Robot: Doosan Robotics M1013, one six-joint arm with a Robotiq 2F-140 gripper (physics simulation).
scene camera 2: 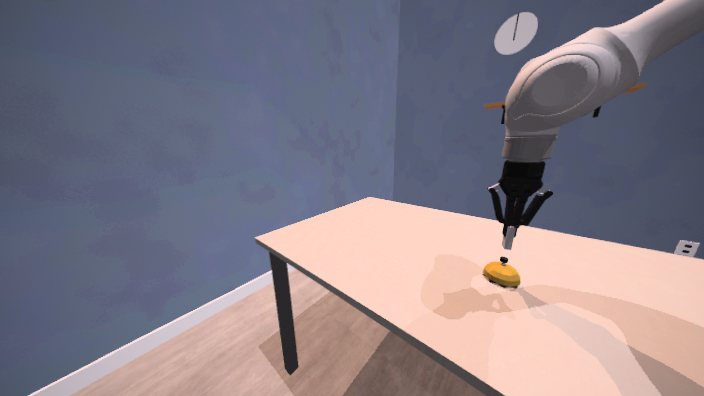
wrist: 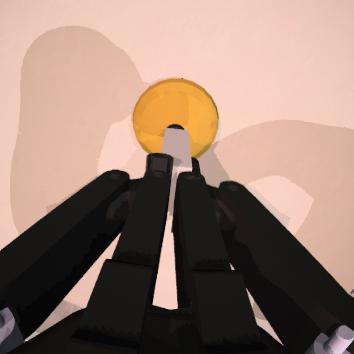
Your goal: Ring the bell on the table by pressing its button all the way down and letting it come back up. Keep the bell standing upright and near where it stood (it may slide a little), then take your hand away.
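Places are measured from the arm's base along level axes (x ahead, y left, z up), in millimetres.
Pixels of known places: gripper, fingertip midpoint: (scene camera 2: pixel 506 247) (wrist: pixel 174 147).
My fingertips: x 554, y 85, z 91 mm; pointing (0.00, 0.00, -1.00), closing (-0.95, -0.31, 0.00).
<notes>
Ahead of a thing's pixels: the offset from my fingertips to its top centre. Level surfaces: height alone.
A yellow dome bell @[dx +0, dy +2, dz -31 mm] (scene camera 2: pixel 501 274) (wrist: pixel 175 102) stands upright on the table @[dz -97 mm] (scene camera 2: pixel 350 240). Its small black button @[dx +0, dy +2, dz -31 mm] (scene camera 2: pixel 504 260) (wrist: pixel 174 126) sits on top; in the wrist view the fingertips hide most of it. My gripper (scene camera 2: pixel 508 239) (wrist: pixel 174 147) is shut and empty, pointing down. Its pale fingertips are just above the button, with a small gap in the scene view.
The table's near edge (scene camera 2: pixel 360 306) runs diagonally, with a dark leg (scene camera 2: pixel 284 315) under its left corner. Blue walls stand behind, with a round white clock (scene camera 2: pixel 516 33), an orange shelf (scene camera 2: pixel 494 105) partly behind the arm, and a wall socket (scene camera 2: pixel 686 248). Arm shadows cross the table around the bell.
</notes>
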